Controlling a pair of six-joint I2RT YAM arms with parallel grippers.
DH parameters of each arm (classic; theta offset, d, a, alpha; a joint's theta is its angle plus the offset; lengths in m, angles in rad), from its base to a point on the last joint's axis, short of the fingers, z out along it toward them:
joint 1: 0 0.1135 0.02 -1.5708
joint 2: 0 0 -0.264 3.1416
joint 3: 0.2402 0 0.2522 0
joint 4: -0.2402 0 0.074 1.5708
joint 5: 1.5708 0 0 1.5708
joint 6: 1.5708 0.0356 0 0
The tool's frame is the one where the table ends.
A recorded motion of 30 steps. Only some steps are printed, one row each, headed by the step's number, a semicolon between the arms.
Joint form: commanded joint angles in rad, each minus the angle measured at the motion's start. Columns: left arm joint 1, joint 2, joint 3, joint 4, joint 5, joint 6; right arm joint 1, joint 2, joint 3, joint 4, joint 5, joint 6.
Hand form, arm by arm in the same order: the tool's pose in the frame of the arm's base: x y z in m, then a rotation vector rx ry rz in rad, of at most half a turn. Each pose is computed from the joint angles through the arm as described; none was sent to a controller.
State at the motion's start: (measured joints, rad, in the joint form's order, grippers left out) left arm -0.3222 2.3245 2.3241 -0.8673 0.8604 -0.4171; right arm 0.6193 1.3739 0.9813 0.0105 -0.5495 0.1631
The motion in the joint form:
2: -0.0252 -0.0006 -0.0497 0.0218 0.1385 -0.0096; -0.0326 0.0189 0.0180 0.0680 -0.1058 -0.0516
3: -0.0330 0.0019 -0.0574 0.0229 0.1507 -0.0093; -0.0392 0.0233 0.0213 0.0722 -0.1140 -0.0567
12: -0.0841 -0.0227 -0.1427 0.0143 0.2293 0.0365; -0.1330 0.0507 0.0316 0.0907 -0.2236 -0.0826
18: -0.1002 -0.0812 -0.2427 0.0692 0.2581 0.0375; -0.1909 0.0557 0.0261 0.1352 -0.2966 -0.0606
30: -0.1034 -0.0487 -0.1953 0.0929 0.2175 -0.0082; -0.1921 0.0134 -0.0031 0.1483 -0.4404 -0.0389
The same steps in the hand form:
2: 0.4661 -0.2006 0.2811 0.3722 2.4665 -1.5626; 0.2542 0.1951 0.3031 -0.9069 1.7442 1.0835
3: 0.4645 -0.2045 0.2779 0.3833 2.4729 -1.5821; 0.2562 0.1941 0.3034 -0.9102 1.7371 1.0832
12: 0.4446 -0.2256 0.2654 0.4987 2.4942 -1.6948; 0.2755 0.1738 0.3012 -0.9154 1.7102 1.1060
18: 0.4313 -0.2290 0.2664 0.5426 2.4704 -1.7353; 0.2844 0.1592 0.3026 -0.8979 1.6797 1.1409
30: 0.4398 -0.2338 0.2657 0.4994 2.4791 -1.6948; 0.2708 0.1560 0.3075 -0.9860 1.6141 1.2747

